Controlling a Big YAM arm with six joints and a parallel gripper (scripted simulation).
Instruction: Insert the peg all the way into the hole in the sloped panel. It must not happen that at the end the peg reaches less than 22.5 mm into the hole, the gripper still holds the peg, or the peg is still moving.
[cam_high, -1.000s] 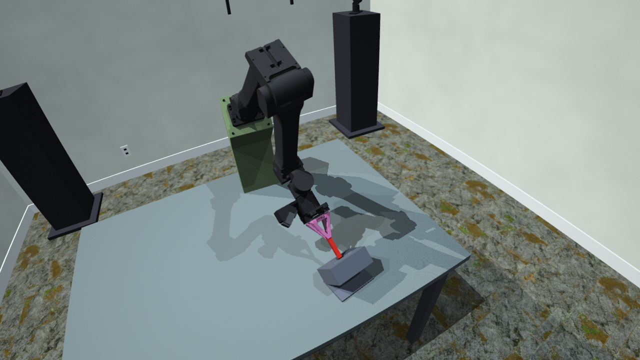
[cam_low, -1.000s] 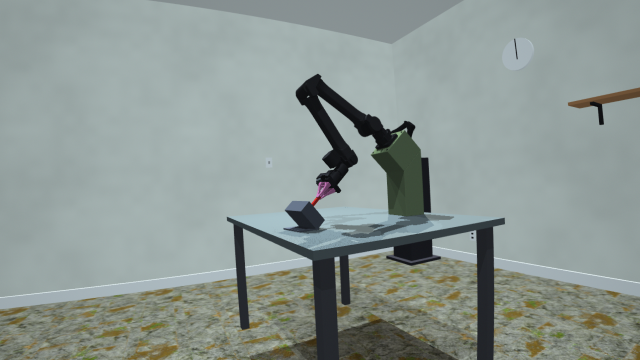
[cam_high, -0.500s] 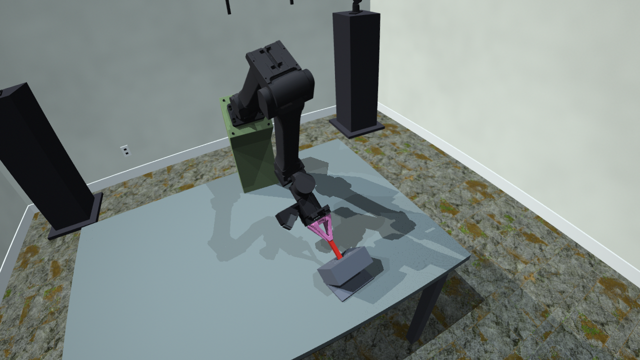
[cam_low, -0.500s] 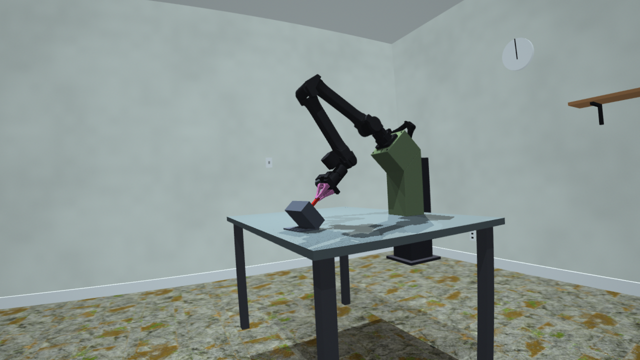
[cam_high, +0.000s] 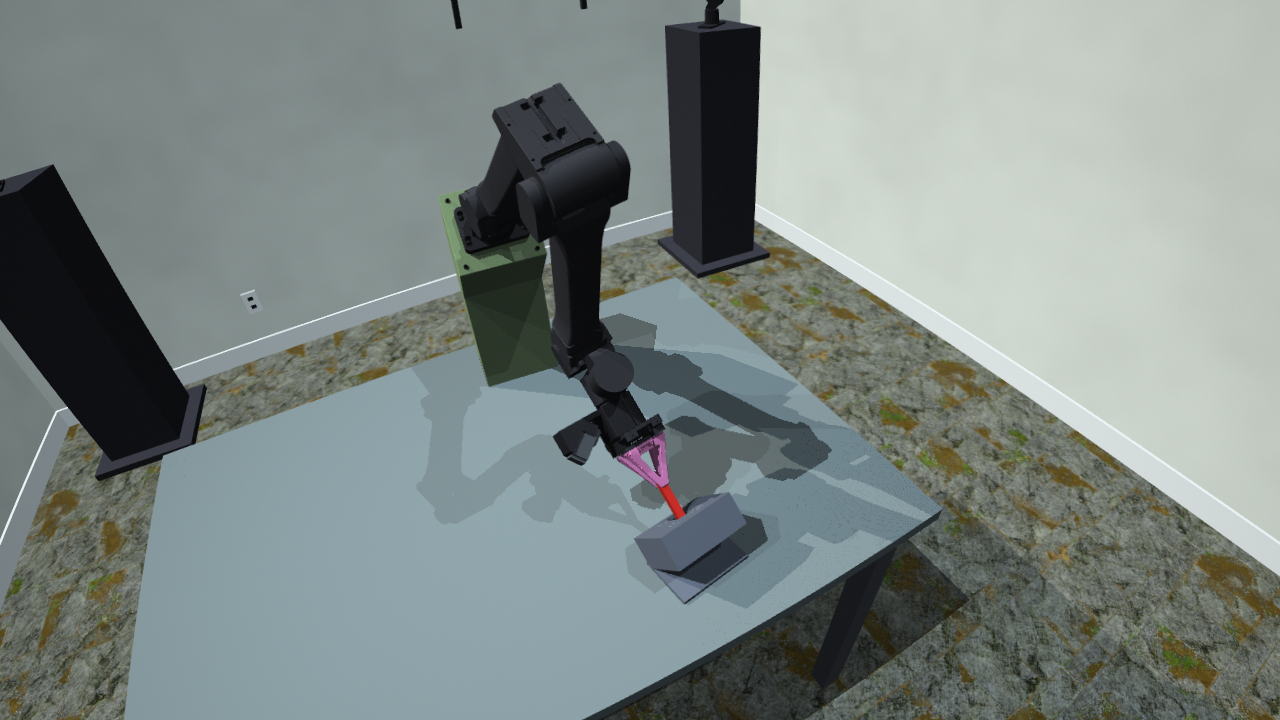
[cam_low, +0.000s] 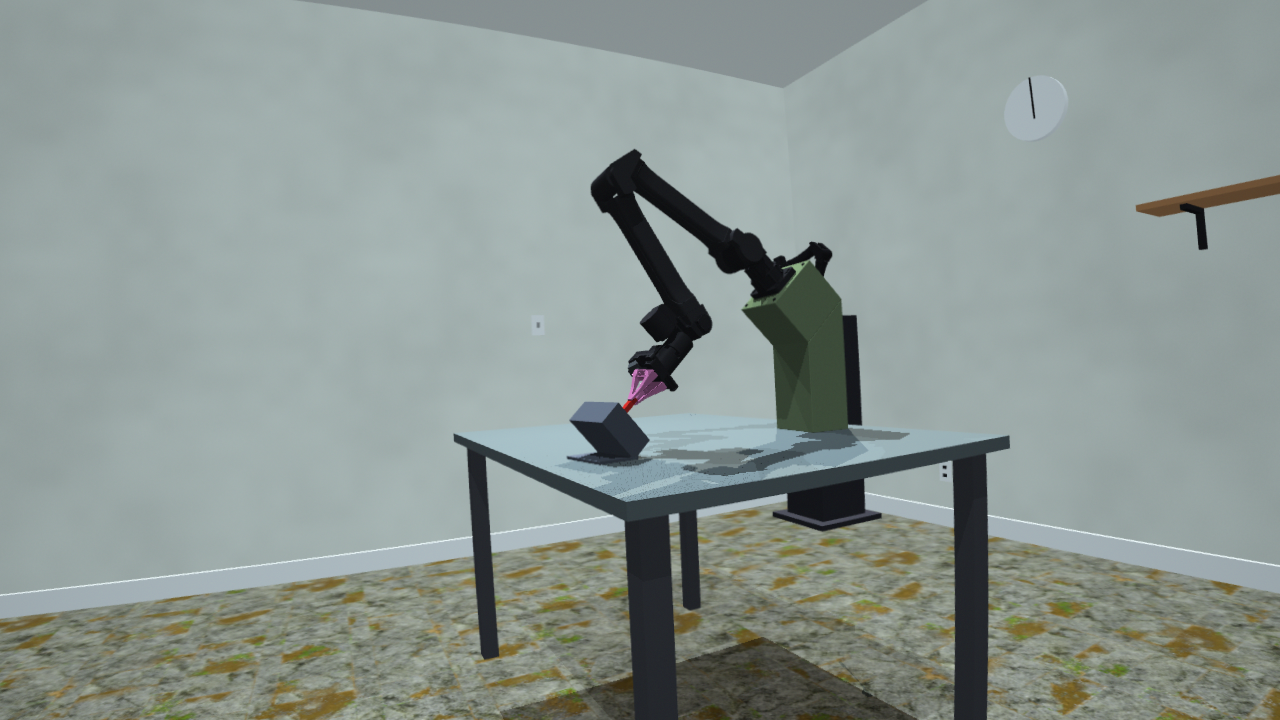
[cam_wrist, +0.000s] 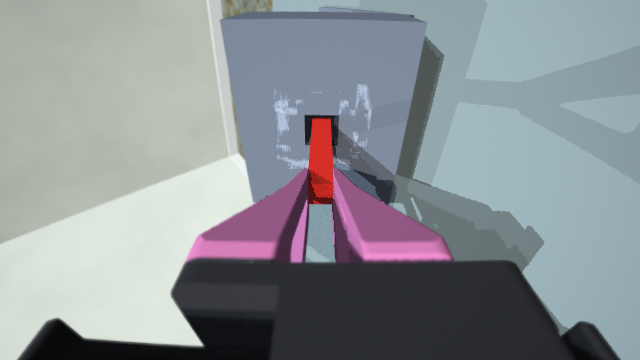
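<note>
The thin dark base plate is 90 mm ahead of my hand, 20 mm to the left of it and 110 mm below it. Also, from my hand: red peg: 30 mm ahead, 20 mm below.
</note>
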